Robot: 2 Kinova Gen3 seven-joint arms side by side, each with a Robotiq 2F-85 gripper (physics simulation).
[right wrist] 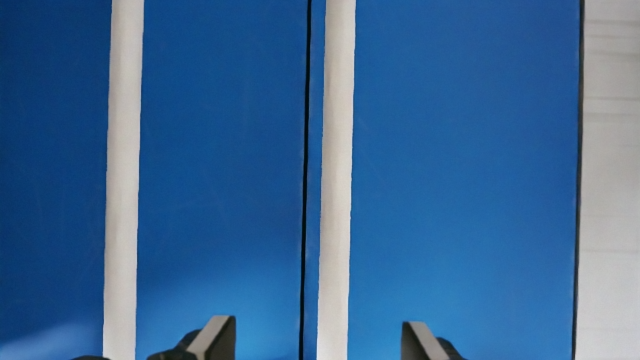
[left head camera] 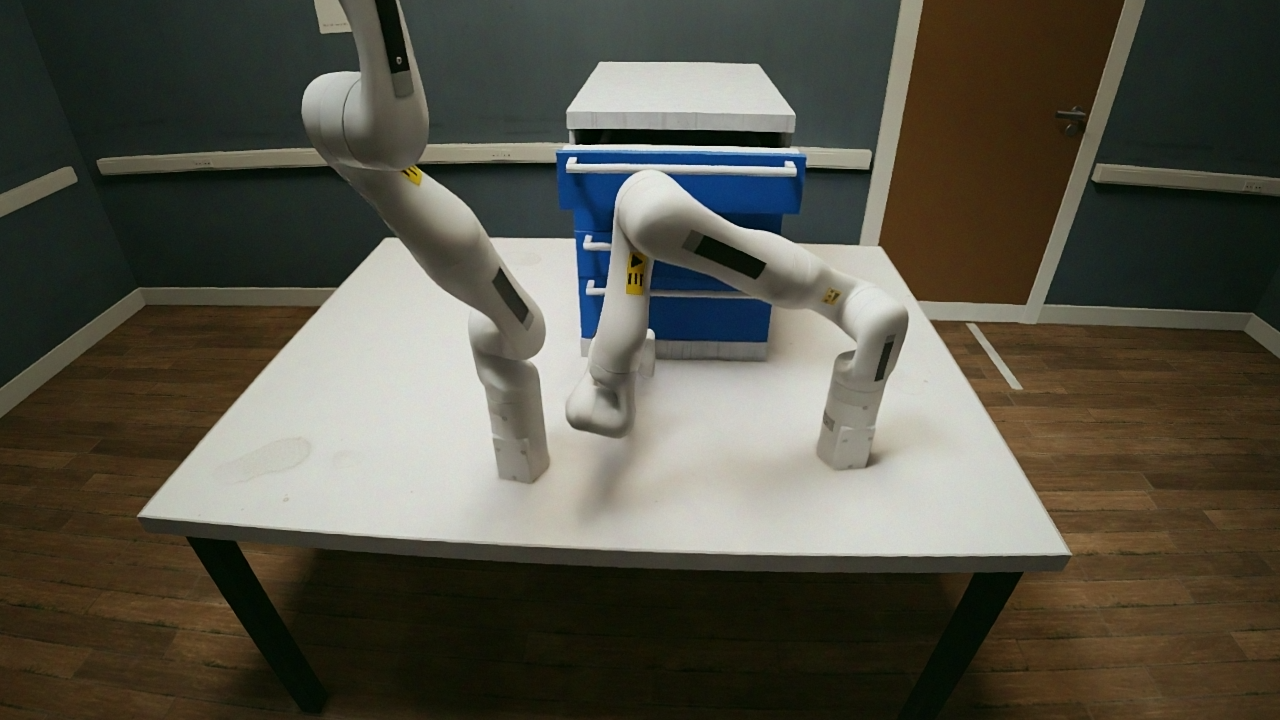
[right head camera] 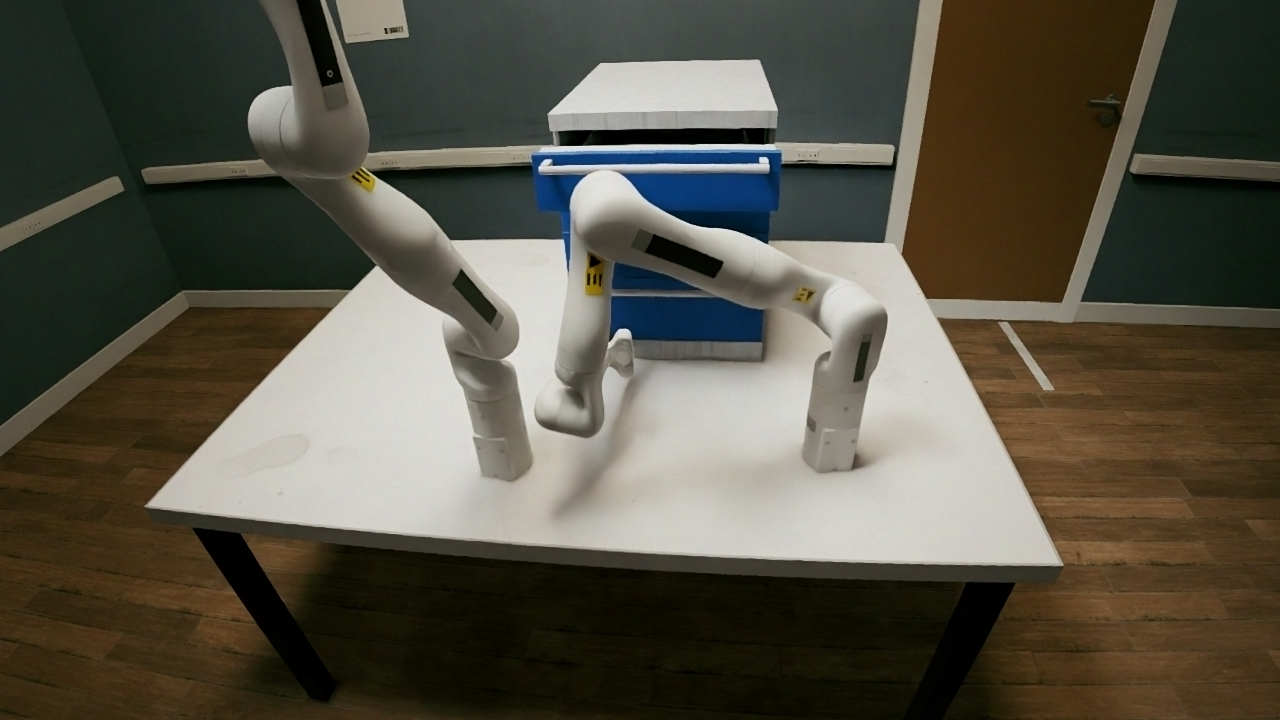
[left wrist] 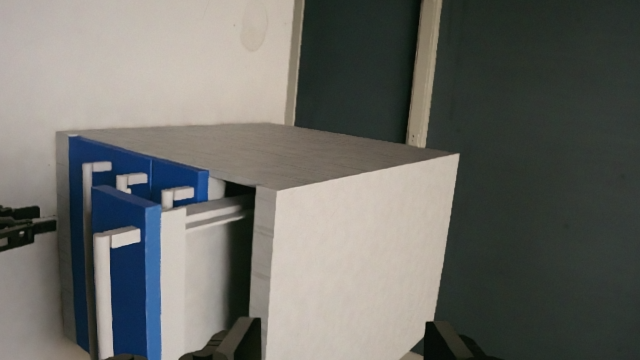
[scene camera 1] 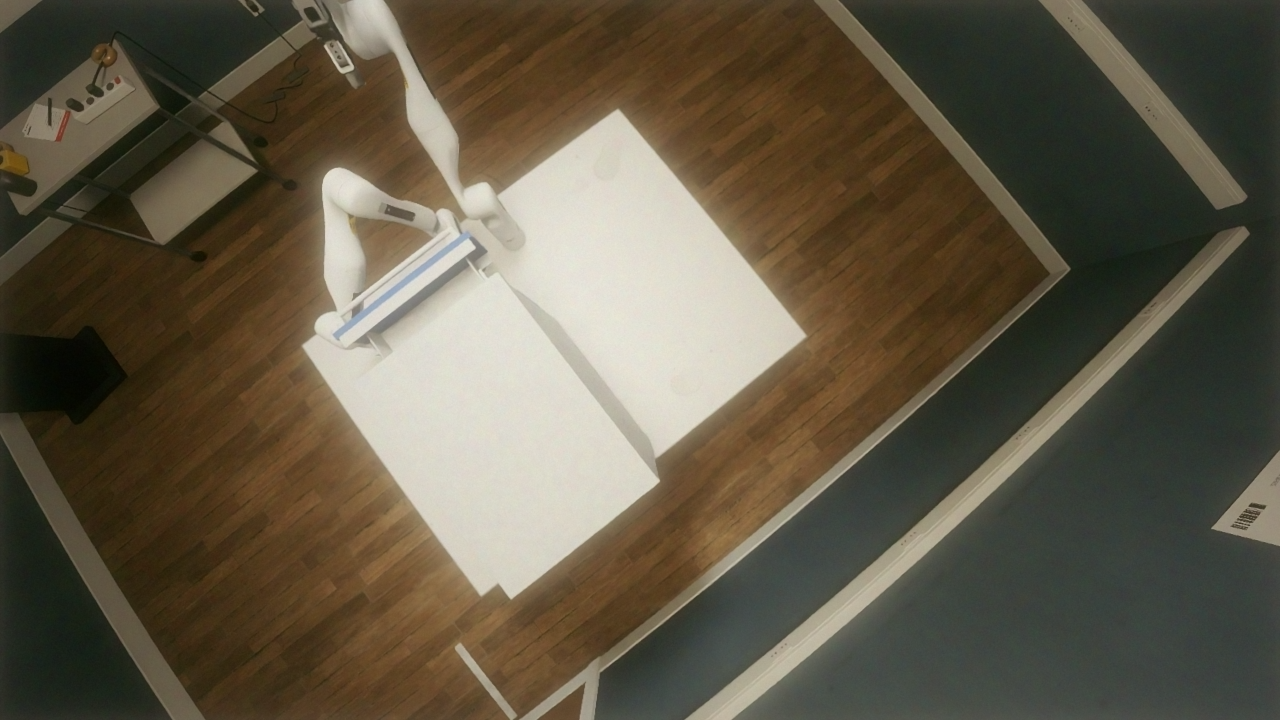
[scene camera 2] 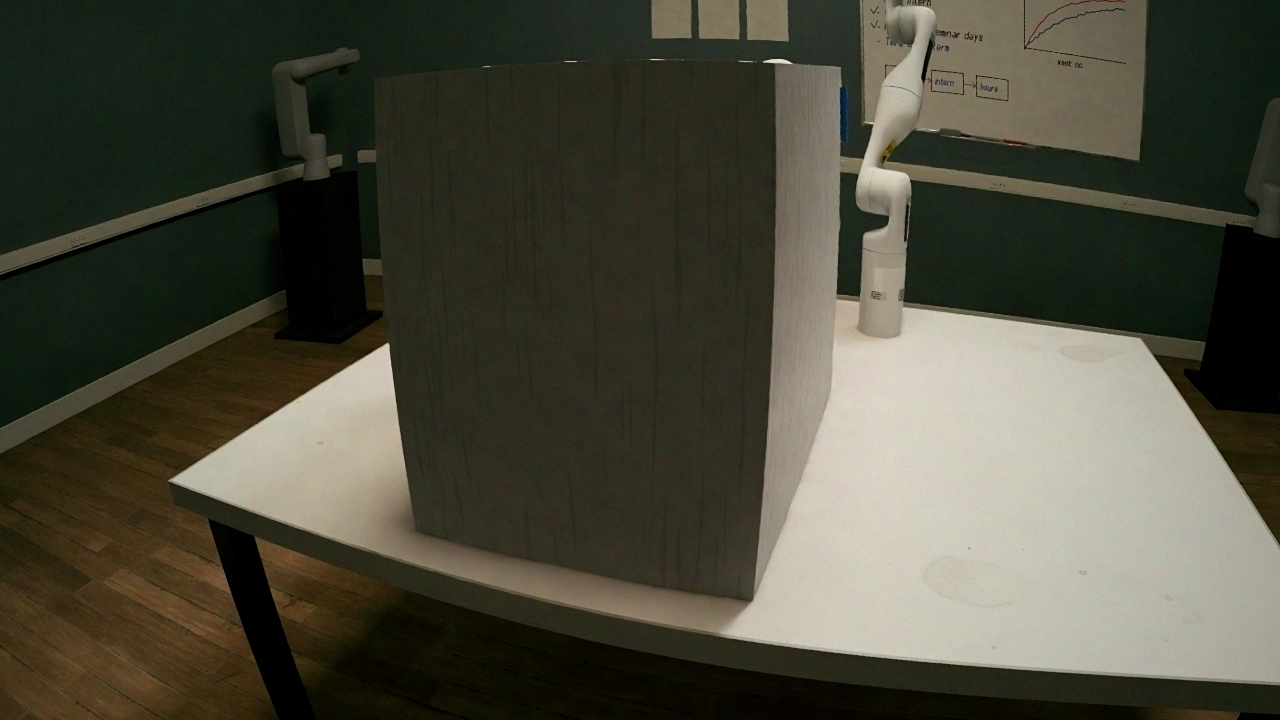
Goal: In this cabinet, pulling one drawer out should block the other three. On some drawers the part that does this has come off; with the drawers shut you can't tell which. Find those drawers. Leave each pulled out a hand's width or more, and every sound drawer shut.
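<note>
The grey-white cabinet (left head camera: 680,94) (right head camera: 662,89) (scene camera 1: 510,429) (scene camera 2: 581,313) (left wrist: 350,250) has four blue drawers. The top drawer (left head camera: 716,192) (right head camera: 689,189) (scene camera 1: 407,286) (left wrist: 122,210) is pulled well out. The second drawer (left wrist: 180,170), third drawer (right wrist: 220,150) and bottom drawer (left head camera: 707,320) (right head camera: 689,320) (right wrist: 465,175) look shut. My right gripper (right wrist: 318,340) (left wrist: 48,217) is open in front of the bottom drawer; its fingers stand either side of the line of the bottom handle (right wrist: 336,175), apart from it. My left gripper (left wrist: 343,345) is open and empty, high to the side of the cabinet.
The cabinet stands on the white table (left head camera: 358,402) (right head camera: 358,420) (scene camera 1: 644,268) (scene camera 2: 1029,465). My right forearm crosses in front of the drawers in the head views. My left arm (left head camera: 447,232) (scene camera 2: 899,98) rises at the left in the head views. A cart (scene camera 1: 89,143) stands away from the table.
</note>
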